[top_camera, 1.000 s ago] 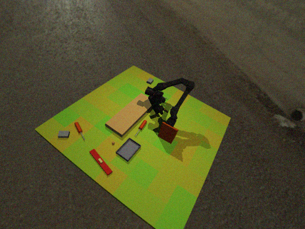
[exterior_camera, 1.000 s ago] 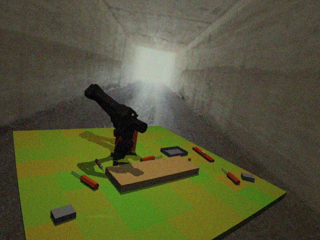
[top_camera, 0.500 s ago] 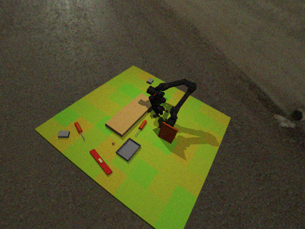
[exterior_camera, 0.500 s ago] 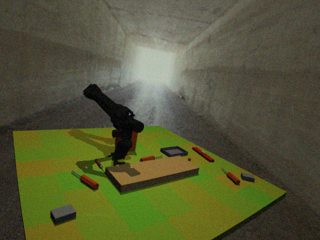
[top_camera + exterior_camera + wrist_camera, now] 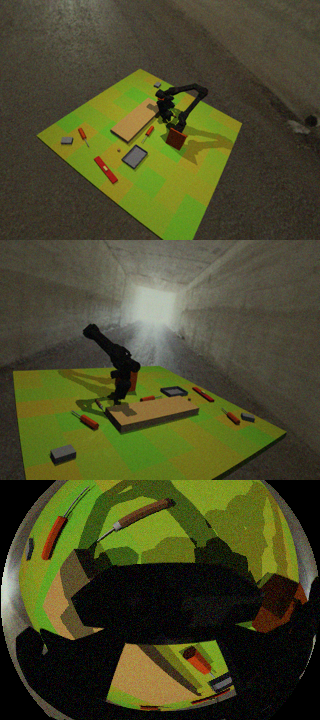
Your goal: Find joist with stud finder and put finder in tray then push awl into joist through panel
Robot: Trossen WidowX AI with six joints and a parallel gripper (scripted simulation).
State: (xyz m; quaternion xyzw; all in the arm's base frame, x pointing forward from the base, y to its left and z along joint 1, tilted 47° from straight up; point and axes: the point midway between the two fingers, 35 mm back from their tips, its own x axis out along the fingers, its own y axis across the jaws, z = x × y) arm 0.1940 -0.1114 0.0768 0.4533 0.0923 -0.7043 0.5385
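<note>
The stud finder lies 2 cm behind my gripper tip. The rest, counted from my gripper tip: grey tray (1 cm behind, 44 cm to the left, 6 cm below); tan cube (12 cm ahead, 46 cm to the left, 7 cm below); awl (2 cm behind, 13 cm to the right, 7 cm below).
</note>
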